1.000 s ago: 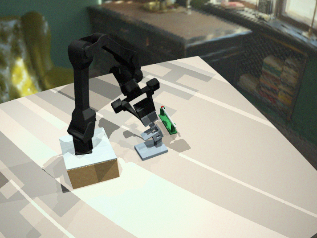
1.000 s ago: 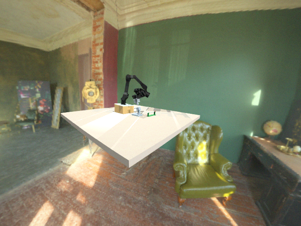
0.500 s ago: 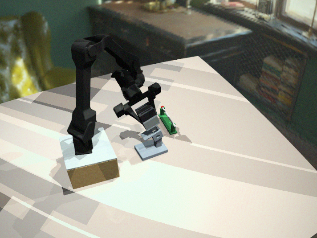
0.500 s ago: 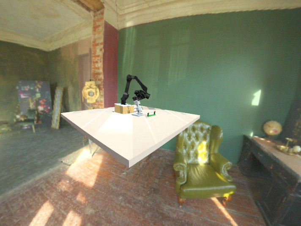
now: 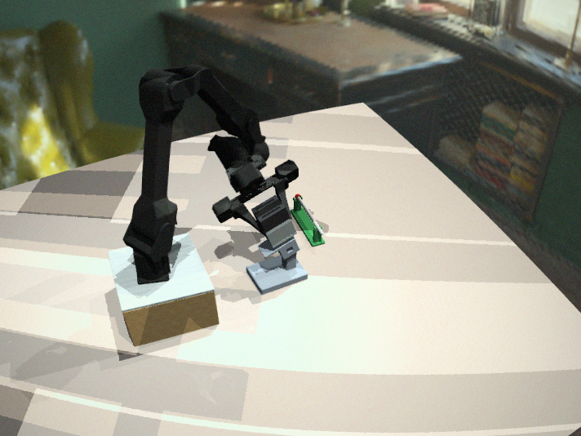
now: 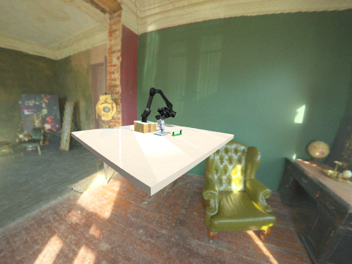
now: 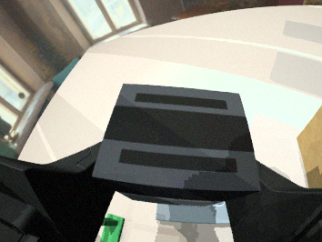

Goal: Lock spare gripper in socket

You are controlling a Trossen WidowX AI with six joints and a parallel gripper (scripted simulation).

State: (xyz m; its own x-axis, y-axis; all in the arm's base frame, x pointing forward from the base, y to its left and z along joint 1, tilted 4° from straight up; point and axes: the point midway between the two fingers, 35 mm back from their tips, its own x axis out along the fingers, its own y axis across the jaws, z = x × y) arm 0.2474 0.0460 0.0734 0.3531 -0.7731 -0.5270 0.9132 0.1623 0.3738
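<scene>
My gripper tip is 110 mm short of the green rack, 160 mm to the right of it and 120 mm above it. Round my gripper tip: spare gripper: 20 mm to the left, 10 mm below; grey mount: 10 mm ahead, 20 mm to the left, 100 mm below.
</scene>
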